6 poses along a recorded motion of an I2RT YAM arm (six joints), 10 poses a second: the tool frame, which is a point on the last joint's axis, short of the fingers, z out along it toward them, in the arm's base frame.
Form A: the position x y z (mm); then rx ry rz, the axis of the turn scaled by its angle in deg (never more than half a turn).
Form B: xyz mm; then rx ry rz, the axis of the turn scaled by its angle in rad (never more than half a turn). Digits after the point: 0 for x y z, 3 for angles.
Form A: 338, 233, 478, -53.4, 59.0, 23.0
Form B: 338, 233, 478, -0.932, 1.030, 0.401
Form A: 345, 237, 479, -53.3, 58.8, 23.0
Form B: 345, 237, 479, -0.930, 1.026, 0.401
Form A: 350, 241, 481, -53.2, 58.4, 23.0
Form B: 350, 241, 481, -0.929, 1.019, 0.401
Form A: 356, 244, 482, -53.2, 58.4, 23.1
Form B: 356, 244, 482, -0.929, 1.019, 0.403
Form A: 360, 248, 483, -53.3, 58.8, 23.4
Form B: 360, 248, 483, -0.930, 1.026, 0.408
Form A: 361, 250, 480, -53.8, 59.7, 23.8
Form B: 361, 250, 480, -0.939, 1.042, 0.415
